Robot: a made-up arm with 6 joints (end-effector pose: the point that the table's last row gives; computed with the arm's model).
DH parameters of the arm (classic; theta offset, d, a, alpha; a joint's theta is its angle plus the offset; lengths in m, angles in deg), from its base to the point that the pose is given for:
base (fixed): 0 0 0 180
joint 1: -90 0.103 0.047 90
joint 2: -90 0.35 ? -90
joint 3: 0 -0.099 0.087 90
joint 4: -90 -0.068 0.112 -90
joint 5: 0 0.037 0.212 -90
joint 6: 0 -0.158 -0.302 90
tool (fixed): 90 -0.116 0 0
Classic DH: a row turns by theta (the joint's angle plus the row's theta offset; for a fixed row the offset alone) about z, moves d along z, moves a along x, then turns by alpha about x.
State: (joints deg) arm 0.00 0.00 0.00 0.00 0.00 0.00
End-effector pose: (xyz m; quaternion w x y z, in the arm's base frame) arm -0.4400 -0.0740 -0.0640 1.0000 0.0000 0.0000 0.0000
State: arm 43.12 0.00 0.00 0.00 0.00 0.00
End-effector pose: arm -0.3717 0.2467 -0.0640 0.9300 0.0000 0.0000 -0.3675
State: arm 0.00 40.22 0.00 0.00 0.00 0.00
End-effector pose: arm -0.4400 -0.0202 0.0049 0.9390 -0.3438 0.0000 0.0000
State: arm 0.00 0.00 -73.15 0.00 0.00 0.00
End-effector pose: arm -0.3837 -0.0740 -0.1558 0.8031 0.0000 -0.5959 0.0000
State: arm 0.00 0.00 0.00 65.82 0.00 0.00
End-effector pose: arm -0.4400 -0.1331 0.0027 0.8395 -0.5433 0.0000 0.0000
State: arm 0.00 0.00 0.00 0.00 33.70 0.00
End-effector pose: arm -0.4634 -0.1768 -0.0640 0.9571 0.0000 0.0000 0.2899
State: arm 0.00 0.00 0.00 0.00 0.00 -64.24
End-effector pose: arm -0.4400 -0.3492 -0.2704 0.8469 -0.5317 0.0000 0.0000
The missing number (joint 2, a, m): 0.031
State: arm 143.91 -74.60 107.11 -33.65 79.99 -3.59
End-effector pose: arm 0.3029 0.3770 -0.3206 0.4603 0.5049 -0.7295 0.0316
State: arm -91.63 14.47 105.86 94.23 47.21 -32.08
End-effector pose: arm 0.2554 -0.0059 -0.0636 0.5309 0.5601 -0.2263 -0.5944
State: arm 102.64 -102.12 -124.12 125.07 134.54 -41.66
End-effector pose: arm 0.2554 0.7512 -0.2999 0.7469 0.0958 0.1503 -0.6407
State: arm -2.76 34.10 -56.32 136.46 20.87 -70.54
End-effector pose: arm -0.8198 0.1760 0.1896 0.4085 0.8309 -0.0736 0.3706
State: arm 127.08 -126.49 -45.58 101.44 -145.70 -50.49
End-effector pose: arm 0.2856 0.1695 -0.5135 0.7369 -0.5375 -0.3251 0.2497
